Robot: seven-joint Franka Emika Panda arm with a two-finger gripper.
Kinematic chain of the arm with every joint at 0, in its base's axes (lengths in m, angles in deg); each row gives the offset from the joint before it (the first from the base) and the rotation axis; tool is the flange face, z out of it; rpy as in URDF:
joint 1: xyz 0 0 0.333 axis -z
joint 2: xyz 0 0 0 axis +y
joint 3: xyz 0 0 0.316 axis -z
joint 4: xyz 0.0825 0 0 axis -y
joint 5: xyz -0.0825 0 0.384 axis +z
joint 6: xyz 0 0 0 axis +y
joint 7: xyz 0.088 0 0 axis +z
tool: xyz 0 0 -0.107 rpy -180 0 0
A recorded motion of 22 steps. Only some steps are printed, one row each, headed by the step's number.
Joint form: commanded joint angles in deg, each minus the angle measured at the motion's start. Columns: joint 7, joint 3, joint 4, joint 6, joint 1, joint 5, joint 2.
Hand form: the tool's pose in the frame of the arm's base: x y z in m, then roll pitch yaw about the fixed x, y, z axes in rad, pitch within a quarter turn. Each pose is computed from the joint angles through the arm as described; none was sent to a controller.
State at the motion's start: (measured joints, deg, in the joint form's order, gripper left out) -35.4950 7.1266 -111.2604 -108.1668 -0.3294 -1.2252 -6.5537
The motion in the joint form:
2: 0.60 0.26 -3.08 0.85 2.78 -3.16 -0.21
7: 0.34 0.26 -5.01 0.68 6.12 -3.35 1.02
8: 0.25 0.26 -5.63 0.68 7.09 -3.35 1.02
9: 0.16 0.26 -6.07 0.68 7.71 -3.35 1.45
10: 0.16 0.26 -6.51 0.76 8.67 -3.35 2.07
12: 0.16 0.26 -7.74 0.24 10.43 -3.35 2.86
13: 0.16 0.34 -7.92 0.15 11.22 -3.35 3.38
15: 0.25 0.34 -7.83 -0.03 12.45 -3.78 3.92
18: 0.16 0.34 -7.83 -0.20 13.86 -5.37 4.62
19: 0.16 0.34 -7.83 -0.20 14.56 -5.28 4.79
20: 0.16 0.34 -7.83 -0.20 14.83 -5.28 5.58
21: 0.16 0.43 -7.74 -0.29 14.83 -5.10 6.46
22: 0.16 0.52 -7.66 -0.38 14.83 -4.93 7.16
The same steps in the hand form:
2: 0.5144 -0.0974 0.5114 3.0907 -0.0281 -0.7561
7: 0.5065 -0.1264 0.4846 3.0572 0.0117 -0.8169
8: 0.5025 -0.1344 0.4795 3.0511 0.0205 -0.8354
9: 0.5007 -0.1396 0.4721 3.0419 0.0324 -0.8479
10: 0.4982 -0.1477 0.4628 3.0297 0.0481 -0.8652
12: 0.4921 -0.1621 0.4466 3.0139 0.0689 -0.8960
13: 0.4901 -0.1696 0.4406 3.0071 0.0771 -0.9116
15: 0.4879 -0.1810 0.4367 2.9981 0.0768 -0.9287
18: 0.4841 -0.1953 0.4308 2.9710 0.0698 -0.9440
19: 0.4820 -0.2012 0.4293 2.9703 0.0728 -0.9570
20: 0.4823 -0.2038 0.4221 2.9613 0.0832 -0.9624
21: 0.4839 -0.2048 0.4149 2.9553 0.0938 -0.9659
22: 0.4850 -0.2058 0.4093 2.9511 0.1020 -0.9691

